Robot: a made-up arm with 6 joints. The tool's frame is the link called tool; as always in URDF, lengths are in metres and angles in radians.
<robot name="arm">
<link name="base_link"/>
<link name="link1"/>
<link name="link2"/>
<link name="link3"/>
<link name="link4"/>
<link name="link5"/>
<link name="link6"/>
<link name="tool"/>
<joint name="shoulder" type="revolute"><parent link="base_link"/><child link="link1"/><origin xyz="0.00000 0.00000 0.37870" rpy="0.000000 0.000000 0.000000"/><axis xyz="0 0 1"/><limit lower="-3.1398" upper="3.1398" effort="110" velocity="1.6"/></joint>
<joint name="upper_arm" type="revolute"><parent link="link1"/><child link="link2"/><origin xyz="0.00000 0.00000 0.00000" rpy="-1.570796 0.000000 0.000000"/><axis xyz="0 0 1"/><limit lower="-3.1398" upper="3.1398" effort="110" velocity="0.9"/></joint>
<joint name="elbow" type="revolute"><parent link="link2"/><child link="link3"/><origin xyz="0.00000 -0.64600 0.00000" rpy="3.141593 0.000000 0.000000"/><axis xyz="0 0 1"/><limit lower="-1.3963" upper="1.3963" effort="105" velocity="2"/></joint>
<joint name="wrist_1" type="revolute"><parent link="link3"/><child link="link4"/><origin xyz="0.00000 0.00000 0.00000" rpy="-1.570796 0.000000 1.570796"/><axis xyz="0 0 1"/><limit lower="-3.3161" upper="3.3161" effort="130" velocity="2.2"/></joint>
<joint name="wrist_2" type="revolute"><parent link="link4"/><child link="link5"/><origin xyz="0.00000 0.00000 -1.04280" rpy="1.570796 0.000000 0.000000"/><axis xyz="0 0 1"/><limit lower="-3.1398" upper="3.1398" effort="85" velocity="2.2"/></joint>
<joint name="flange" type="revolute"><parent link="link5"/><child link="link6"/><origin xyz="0.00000 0.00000 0.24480" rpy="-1.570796 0.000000 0.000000"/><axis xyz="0 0 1"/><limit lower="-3.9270" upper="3.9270" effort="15" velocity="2"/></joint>
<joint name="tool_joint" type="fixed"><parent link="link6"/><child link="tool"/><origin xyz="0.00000 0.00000 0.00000" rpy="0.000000 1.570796 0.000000"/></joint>
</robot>
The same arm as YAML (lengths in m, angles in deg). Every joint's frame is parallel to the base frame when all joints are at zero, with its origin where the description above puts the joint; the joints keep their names.
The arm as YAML. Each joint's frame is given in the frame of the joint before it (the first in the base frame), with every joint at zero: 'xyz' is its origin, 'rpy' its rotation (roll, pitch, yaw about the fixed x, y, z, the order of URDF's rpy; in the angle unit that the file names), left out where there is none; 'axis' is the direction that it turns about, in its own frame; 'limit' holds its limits. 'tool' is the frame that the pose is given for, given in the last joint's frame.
units:
  length: m
  angle: deg
joints:
  - name: shoulder
    type: revolute
    origin:
      xyz: [0.0, 0.0, 0.3787]
    axis: "+z"
    limit:
      lower: -179.9
      upper: 179.9
  - name: upper_arm
    type: revolute
    origin:
      xyz: [0.0, 0.0, 0.0]
    axis: "+y"
    limit:
      lower: -179.9
      upper: 179.9
  - name: elbow
    type: revolute
    origin:
      xyz: [0.0, 0.0, 0.646]
    axis: "-y"
    limit:
      lower: -80.0
      upper: 80.0
  - name: wrist_1
    type: revolute
    origin:
      xyz: [0.0, 0.0, 0.0]
    axis: "-x"
    limit:
      lower: -190.0
      upper: 190.0
  - name: wrist_2
    type: revolute
    origin:
      xyz: [1.0428, 0.0, 0.0]
    axis: "-y"
    limit:
      lower: -179.9
      upper: 179.9
  - name: flange
    type: revolute
    origin:
      xyz: [0.0, -0.2448, 0.0]
    axis: "-x"
    limit:
      lower: -225.0
      upper: 225.0
tool:
  origin:
    xyz: [0.0, 0.0, 0.0]
    rpy: [0.0, 0.0, 0.0]

